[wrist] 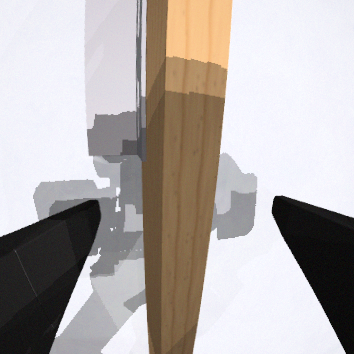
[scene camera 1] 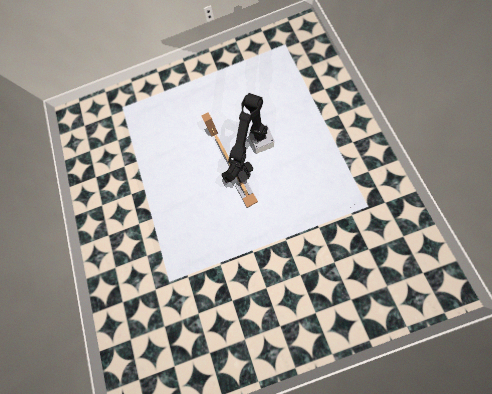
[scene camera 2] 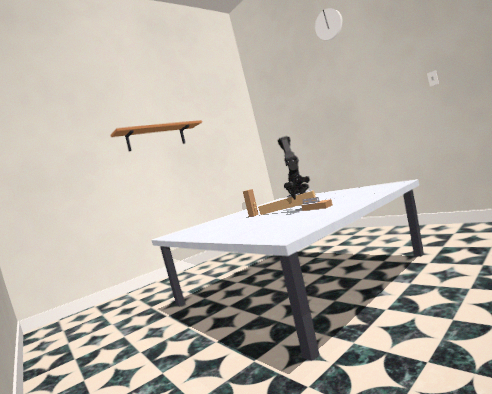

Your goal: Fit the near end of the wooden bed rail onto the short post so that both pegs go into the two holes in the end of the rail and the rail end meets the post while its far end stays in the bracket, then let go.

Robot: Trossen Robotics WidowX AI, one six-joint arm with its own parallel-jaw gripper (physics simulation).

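Seen in the pictures: gripper, fingertip midpoint: (wrist: pixel 187 206) (scene camera 1: pixel 237 178) (scene camera 2: pixel 299 199); arm's base at its link origin: (scene camera 1: pixel 260 135) (scene camera 2: pixel 298 192).
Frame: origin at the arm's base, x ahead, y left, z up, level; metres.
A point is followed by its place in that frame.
The wooden rail (scene camera 1: pixel 221 148) {x 0.261, y -0.016, z -0.011 m} (scene camera 2: pixel 280 204) {x 0.252, y 0.066, z -0.027 m} (wrist: pixel 187 150) {x 0.216, y 0.240, z 0.017 m} lies between the upright wooden post (scene camera 1: pixel 209 125) {x 0.282, y -0.162, z 0.047 m} (scene camera 2: pixel 250 202) {x 0.298, y -0.164, z 0.017 m} and the flat wooden block (scene camera 1: pixel 251 200) {x 0.194, y 0.367, z -0.044 m} (scene camera 2: pixel 320 205) {x 0.239, y 0.363, z -0.060 m}. Its near end is close to the post's foot; contact and the pegs' fit are too small to tell. The grey metal bracket (scene camera 2: pixel 311 200) {x 0.220, y 0.299, z -0.030 m} (wrist: pixel 111 65) is at the far end; the wrist view shows it along the rail's left side. How the far end sits is unclear. My gripper (scene camera 1: pixel 237 177) {x 0.233, y 0.211, z -0.016 m} (scene camera 2: pixel 296 196) {x 0.233, y 0.211, z -0.016 m} (wrist: pixel 187 206) {x 0.233, y 0.211, z -0.016 m} is open over the rail, one finger on each side, gripping nothing.
The arm's grey base (scene camera 1: pixel 262 142) {x 0.003, y 0.049, z 0.001 m} stands on the white table (scene camera 1: pixel 300 165) {x -0.184, y 0.254, z -0.080 m} (scene camera 2: pixel 215 235) {x 0.732, y 0.023, z -0.080 m}, to the right of the rail in scene camera 1. The arm reaches over the rail's far half. The arm's shadows fall around the rail in the wrist view.
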